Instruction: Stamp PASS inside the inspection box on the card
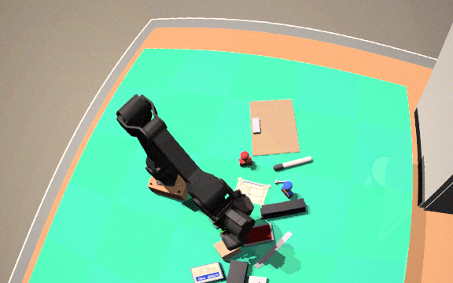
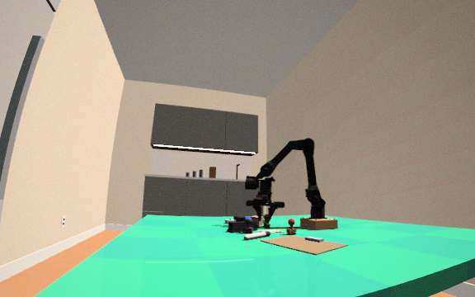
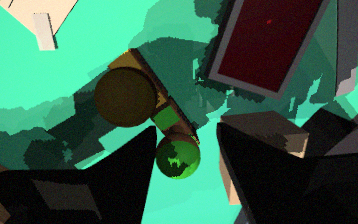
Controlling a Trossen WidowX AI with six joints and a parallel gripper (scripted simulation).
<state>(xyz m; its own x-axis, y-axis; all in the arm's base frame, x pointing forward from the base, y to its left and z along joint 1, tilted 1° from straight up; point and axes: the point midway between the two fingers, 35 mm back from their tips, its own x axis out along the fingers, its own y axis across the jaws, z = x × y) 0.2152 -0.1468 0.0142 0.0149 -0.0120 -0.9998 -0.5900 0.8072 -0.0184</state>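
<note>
My gripper tip is 10 mm past the green-knobbed stamp and 10 mm above it. Round my gripper tip: yellow-knobbed stamp: 10 mm ahead, 40 mm to the left, 10 mm below; red ink pad: 90 mm ahead, 10 mm to the right, 20 mm below; cream card: 50 mm ahead, 140 mm to the left, 30 mm below.
</note>
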